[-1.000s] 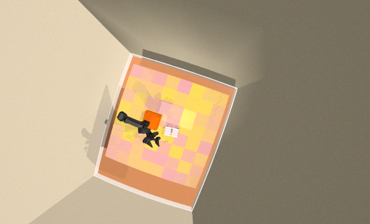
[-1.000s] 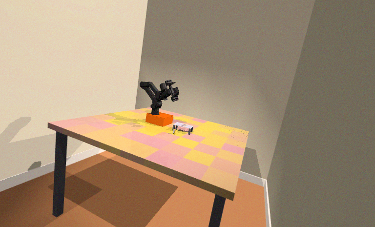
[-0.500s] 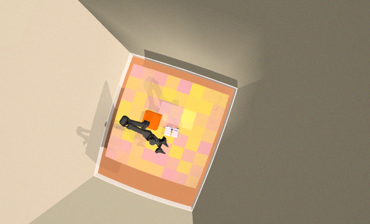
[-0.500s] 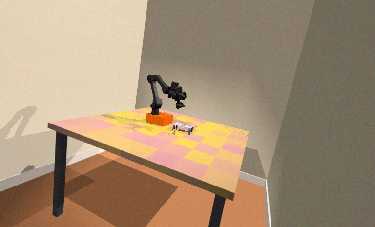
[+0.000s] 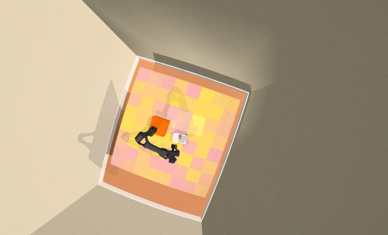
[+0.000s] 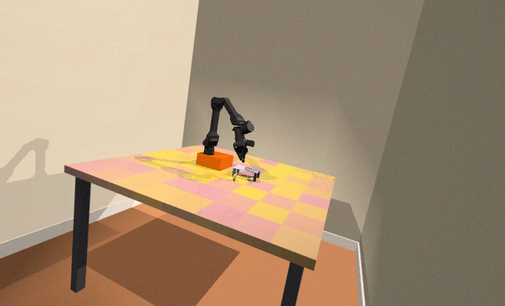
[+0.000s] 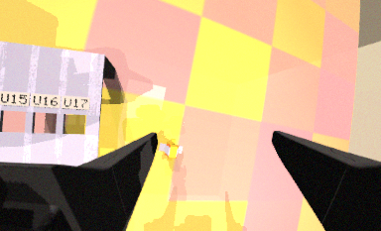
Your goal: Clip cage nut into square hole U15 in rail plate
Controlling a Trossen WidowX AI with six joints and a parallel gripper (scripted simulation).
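My gripper tip is 11 cm above the cage nut, 4 cm past it and 1 cm to the right of it.
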